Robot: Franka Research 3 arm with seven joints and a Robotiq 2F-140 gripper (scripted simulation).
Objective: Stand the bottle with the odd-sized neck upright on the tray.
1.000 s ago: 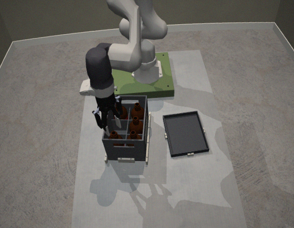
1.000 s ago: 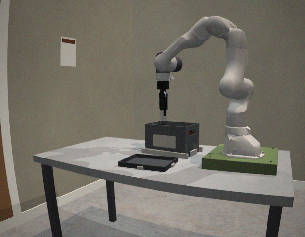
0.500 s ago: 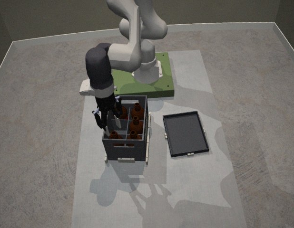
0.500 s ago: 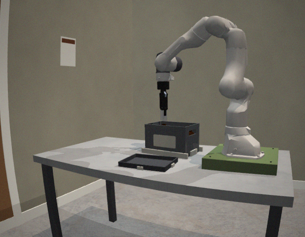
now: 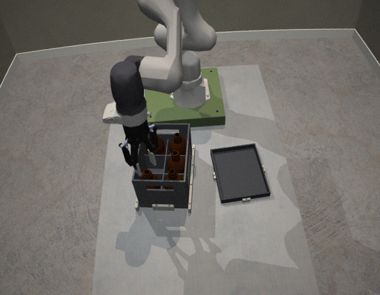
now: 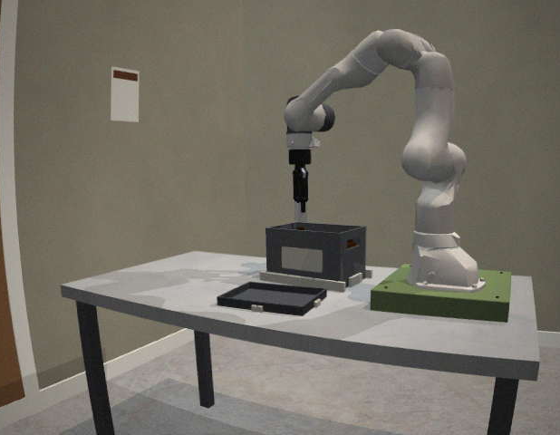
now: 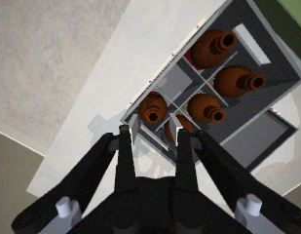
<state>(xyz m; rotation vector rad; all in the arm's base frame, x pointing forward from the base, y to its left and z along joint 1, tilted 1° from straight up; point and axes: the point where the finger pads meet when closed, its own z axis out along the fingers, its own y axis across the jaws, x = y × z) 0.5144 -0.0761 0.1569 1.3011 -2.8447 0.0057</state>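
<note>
The glass bottle lies 13 cm below my hand. From my hand the other things lie so: black tray 32 cm to the left, 20 cm below, 14 cm behind; dark grey crate 13 cm below, 9 cm behind, 4 cm to the left; brown bottle 18 cm behind, 13 cm below, 1 cm to the right.
</note>
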